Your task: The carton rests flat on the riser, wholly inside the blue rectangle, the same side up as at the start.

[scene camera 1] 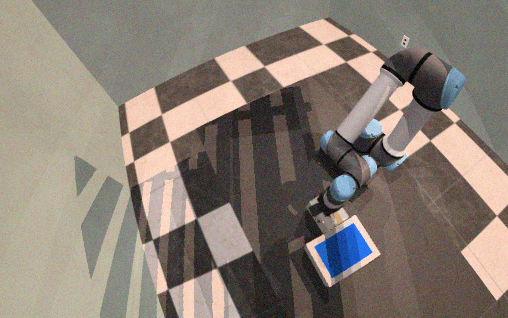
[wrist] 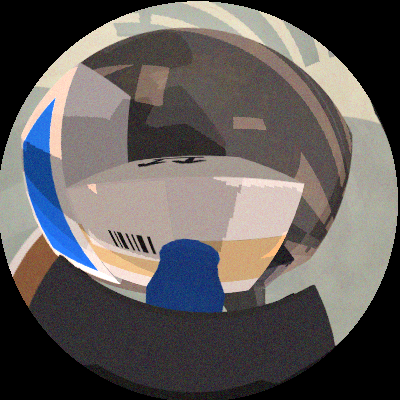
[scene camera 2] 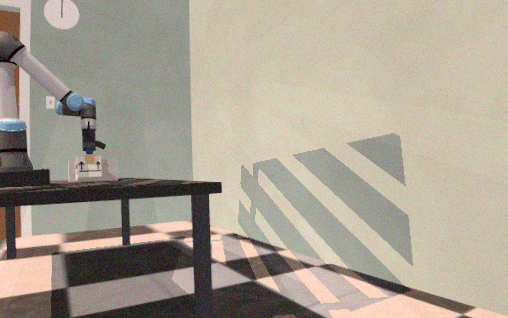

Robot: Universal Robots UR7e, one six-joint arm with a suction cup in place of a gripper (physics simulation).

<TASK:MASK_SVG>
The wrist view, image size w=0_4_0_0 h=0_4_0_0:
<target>my suction cup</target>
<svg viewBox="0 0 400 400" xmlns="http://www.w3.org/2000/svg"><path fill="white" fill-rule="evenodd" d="M162 245L159 250L160 259L157 269L146 285L145 303L183 311L221 312L225 294L218 277L217 264L220 260L218 252L210 245L195 239L175 239Z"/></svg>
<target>carton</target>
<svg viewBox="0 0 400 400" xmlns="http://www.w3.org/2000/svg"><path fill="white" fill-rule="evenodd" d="M65 188L69 205L84 237L99 259L114 276L146 286L157 269L160 259L159 250L162 245L175 239L195 239L210 245L218 252L220 259L217 264L218 277L222 289L226 293L248 290L268 266L291 224L304 183L270 167L241 157L187 155L130 161L93 174Z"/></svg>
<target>riser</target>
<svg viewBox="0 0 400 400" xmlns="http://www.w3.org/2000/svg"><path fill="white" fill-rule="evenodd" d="M78 62L48 90L34 109L21 133L23 180L33 215L56 255L62 254L73 265L88 273L120 284L122 278L114 276L84 237L69 205L65 188L93 174L128 162L127 121L130 96L96 71Z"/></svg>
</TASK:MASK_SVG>
